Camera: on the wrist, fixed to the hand. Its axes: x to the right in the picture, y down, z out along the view.
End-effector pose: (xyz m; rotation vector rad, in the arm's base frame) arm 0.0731 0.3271 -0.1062 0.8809 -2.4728 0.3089
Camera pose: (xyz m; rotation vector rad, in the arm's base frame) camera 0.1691 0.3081 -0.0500 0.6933 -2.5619 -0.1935
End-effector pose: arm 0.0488 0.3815 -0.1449 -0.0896 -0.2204 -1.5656
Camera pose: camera -0.0230 0.3904 -0.2315 -0.4878 -0.0288 -1.5300
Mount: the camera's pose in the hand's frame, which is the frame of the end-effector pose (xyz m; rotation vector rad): -0.0250 -0.0787 -0.0769 -0.3712 -0.1337 0.0568
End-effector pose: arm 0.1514 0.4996 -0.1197 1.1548 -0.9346 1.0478
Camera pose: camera 0.2242 0.5649 -0.1760 0.8993 -1.2160 0.8048
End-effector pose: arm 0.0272 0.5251 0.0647 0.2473 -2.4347 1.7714
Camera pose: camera 0.0677 0.5761 0.1569 0.2668 -2.8285 1.3212
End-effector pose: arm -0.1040 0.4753 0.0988 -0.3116 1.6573 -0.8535
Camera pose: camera -0.1874 0.4639 0.1740 -0.5622 1.6851 -0.4677
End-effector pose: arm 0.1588 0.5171 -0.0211 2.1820 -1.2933 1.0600
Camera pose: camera 0.1883 0.6208 0.0123 1.9687 -1.4832 0.6377
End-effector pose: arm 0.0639 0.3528 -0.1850 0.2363 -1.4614 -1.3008
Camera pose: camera 0.0960 0.2978 -0.2782 -0.1379 -1.2960 -1.5350
